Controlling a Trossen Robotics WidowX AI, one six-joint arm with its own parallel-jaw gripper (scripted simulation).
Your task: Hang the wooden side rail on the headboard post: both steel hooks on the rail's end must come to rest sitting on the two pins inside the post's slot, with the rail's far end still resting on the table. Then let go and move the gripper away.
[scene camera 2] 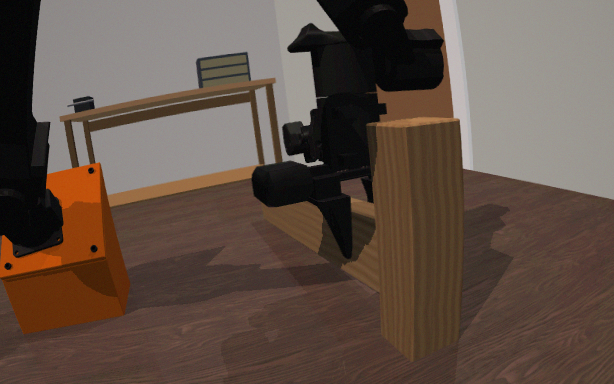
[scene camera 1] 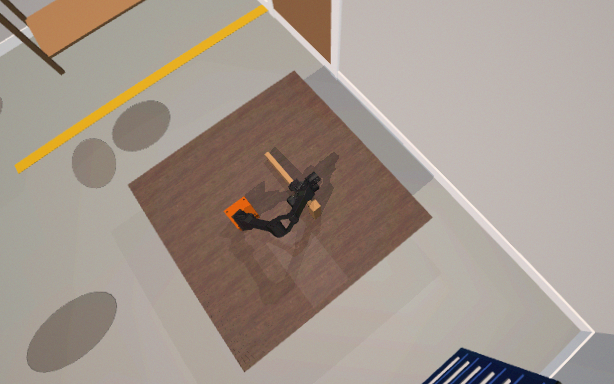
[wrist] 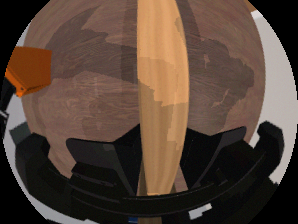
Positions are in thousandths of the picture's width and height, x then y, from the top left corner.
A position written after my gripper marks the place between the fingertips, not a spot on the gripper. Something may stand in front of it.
Note:
In view: my gripper (scene camera 2: 589, 660), a wooden side rail (scene camera 2: 494, 577) and a headboard post (scene camera 2: 678, 428).
My gripper is seen too in the wrist view (wrist: 522, 560).

